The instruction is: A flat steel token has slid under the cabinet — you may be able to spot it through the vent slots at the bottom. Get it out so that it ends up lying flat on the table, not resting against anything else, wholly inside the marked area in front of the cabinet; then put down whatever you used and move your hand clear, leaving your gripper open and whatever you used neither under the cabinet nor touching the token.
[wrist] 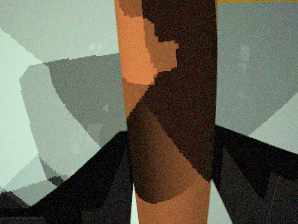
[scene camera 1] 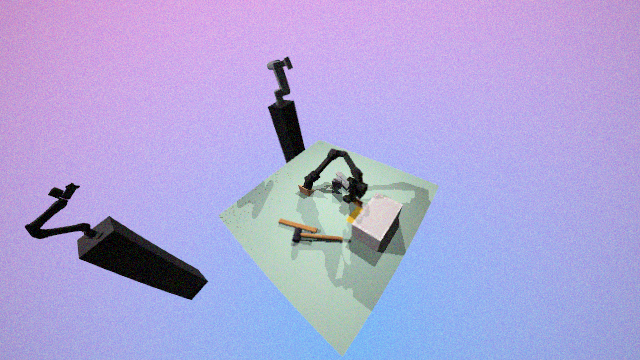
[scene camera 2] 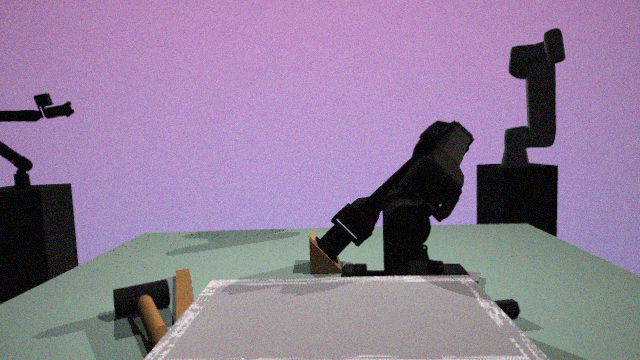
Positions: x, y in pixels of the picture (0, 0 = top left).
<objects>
A black-headed mallet [scene camera 2: 145, 298] is 0.87 m from the lens. A white cabinet [scene camera 2: 453, 309] is 0.44 m from the lens. The marked spots on the white cabinet and the black-headed mallet are 0.58 m apart.
</objects>
